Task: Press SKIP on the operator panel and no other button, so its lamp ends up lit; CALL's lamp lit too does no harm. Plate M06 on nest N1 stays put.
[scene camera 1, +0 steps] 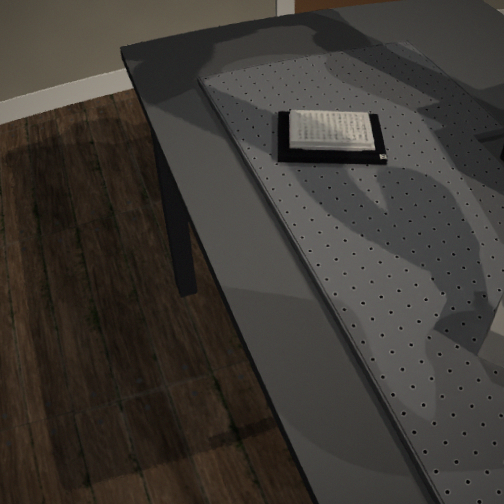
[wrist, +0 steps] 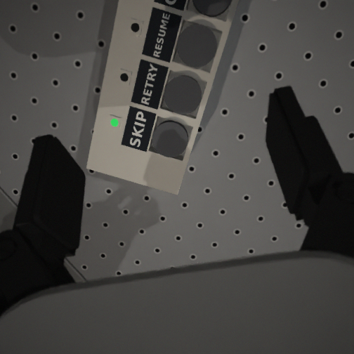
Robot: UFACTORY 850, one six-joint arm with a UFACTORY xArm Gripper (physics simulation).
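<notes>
The operator panel (scene camera 1: pixel 496 327) (wrist: pixel 162 171) is a beige strip; part of it shows at the right edge of the scene view. In the wrist view the round grey SKIP button (wrist: pixel 170 137) is at its near end, and the SKIP lamp (wrist: pixel 114 123) is lit green. The RETRY lamp (wrist: pixel 124 77) and RESUME lamp (wrist: pixel 135 27) are dark. CALL's lamp does not show. My gripper (wrist: pixel 166 135) is open and empty, its fingers on either side of the panel's SKIP end, seen from above. A white plate (scene camera 1: pixel 331 129) lies on a black nest (scene camera 1: pixel 330 156) in the scene view.
The RETRY button (wrist: pixel 183 94) and RESUME button (wrist: pixel 196 44) are in line beyond SKIP, with another button (wrist: pixel 211 4) cut off at the top. A perforated grey board (scene camera 1: pixel 350 265) (wrist: pixel 240 200) lies under the panel on the grey table (scene camera 1: pixel 255 250).
</notes>
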